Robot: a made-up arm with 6 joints. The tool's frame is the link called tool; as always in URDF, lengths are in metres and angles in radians.
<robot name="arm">
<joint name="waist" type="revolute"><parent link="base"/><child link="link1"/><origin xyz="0 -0.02 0.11"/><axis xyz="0 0 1"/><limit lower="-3.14" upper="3.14" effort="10" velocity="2.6"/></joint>
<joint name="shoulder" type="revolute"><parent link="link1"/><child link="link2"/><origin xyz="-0.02 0.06 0"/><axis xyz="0 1 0"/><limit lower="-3.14" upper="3.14" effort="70" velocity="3.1"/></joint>
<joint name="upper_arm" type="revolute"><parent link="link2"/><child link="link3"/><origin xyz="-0.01 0.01 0.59"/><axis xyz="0 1 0"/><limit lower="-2.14" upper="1.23" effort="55" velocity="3.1"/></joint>
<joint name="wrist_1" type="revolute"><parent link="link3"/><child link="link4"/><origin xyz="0.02 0.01 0.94"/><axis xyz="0 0 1"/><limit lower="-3.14" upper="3.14" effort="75" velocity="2.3"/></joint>
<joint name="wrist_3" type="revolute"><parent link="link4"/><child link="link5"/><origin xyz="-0.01 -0.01 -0.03"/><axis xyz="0 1 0"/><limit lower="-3.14" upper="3.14" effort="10" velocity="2.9"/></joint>
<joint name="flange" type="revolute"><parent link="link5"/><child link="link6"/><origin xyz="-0.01 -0.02 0.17"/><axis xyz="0 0 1"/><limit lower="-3.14" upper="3.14" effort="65" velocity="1.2"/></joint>
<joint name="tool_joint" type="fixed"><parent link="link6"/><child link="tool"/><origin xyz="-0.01 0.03 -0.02" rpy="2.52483 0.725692 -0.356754"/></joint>
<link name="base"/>
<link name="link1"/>
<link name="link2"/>
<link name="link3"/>
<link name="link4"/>
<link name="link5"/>
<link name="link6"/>
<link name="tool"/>
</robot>
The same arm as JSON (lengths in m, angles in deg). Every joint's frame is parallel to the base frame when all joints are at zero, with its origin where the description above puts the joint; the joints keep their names.
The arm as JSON. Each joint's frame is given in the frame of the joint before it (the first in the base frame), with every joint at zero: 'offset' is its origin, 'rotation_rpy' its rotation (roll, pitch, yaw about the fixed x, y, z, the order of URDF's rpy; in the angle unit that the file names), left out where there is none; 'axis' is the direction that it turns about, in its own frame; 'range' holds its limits. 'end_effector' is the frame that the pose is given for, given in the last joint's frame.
{
  "length_unit": "m",
  "angle_unit": "deg",
  "chain": [
    {
      "id": "waist",
      "offset": [
        0.0,
        -0.02,
        0.11
      ],
      "axis": "+z",
      "range": [
        -179.91,
        179.91
      ]
    },
    {
      "id": "shoulder",
      "offset": [
        -0.02,
        0.06,
        0.0
      ],
      "axis": "+y",
      "range": [
        -179.91,
        179.91
      ]
    },
    {
      "id": "upper_arm",
      "offset": [
        -0.01,
        0.01,
        0.59
      ],
      "axis": "+y",
      "range": [
        -122.61,
        70.47
      ]
    },
    {
      "id": "wrist_1",
      "offset": [
        0.02,
        0.01,
        0.94
      ],
      "axis": "+z",
      "range": [
        -179.91,
        179.91
      ]
    },
    {
      "id": "wrist_3",
      "offset": [
        -0.01,
        -0.01,
        -0.03
      ],
      "axis": "+y",
      "range": [
        -179.91,
        179.91
      ]
    },
    {
      "id": "flange",
      "offset": [
        -0.01,
        -0.02,
        0.17
      ],
      "axis": "+z",
      "range": [
        -179.91,
        179.91
      ]
    }
  ],
  "end_effector": {
    "offset": [
      -0.01,
      0.03,
      -0.02
    ],
    "rotation_rpy": [
      144.66,
      41.58,
      -20.44
    ]
  }
}

